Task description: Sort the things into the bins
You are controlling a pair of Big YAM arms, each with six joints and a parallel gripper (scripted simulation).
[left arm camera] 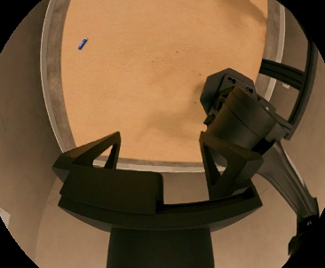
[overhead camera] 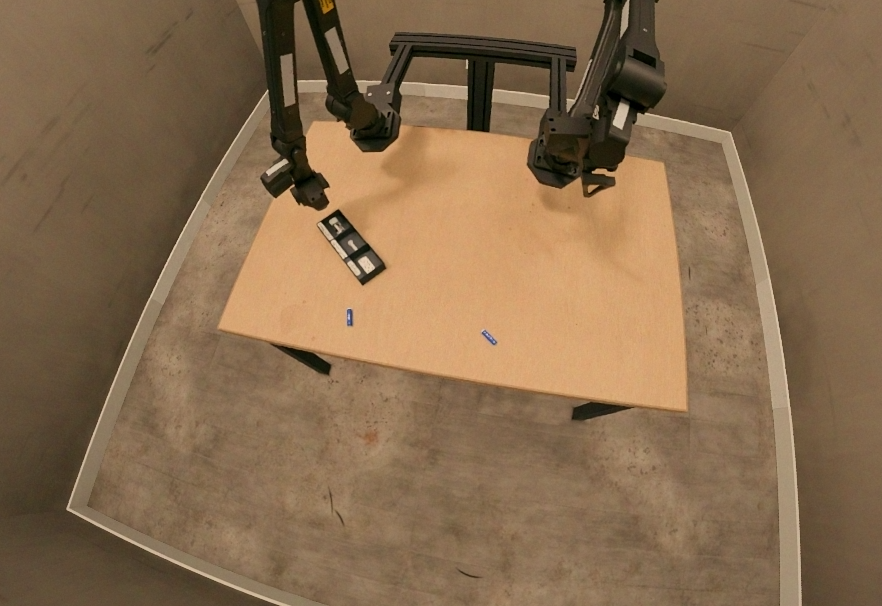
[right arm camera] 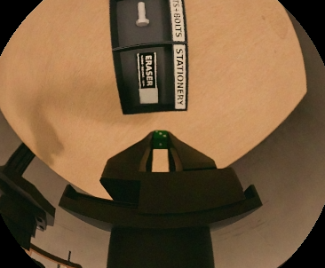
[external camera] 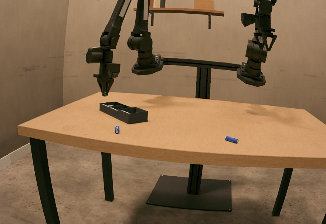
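The eraser is 5 cm to the left of my right hand, 5 cm below it and 2 cm ahead of it. The rest, counted from my right hand: green die right at my right hand; then black bin tray 12 cm to the left, 8 cm ahead, 5 cm below; then white bolt 13 cm to the left, 7 cm ahead, 5 cm below.
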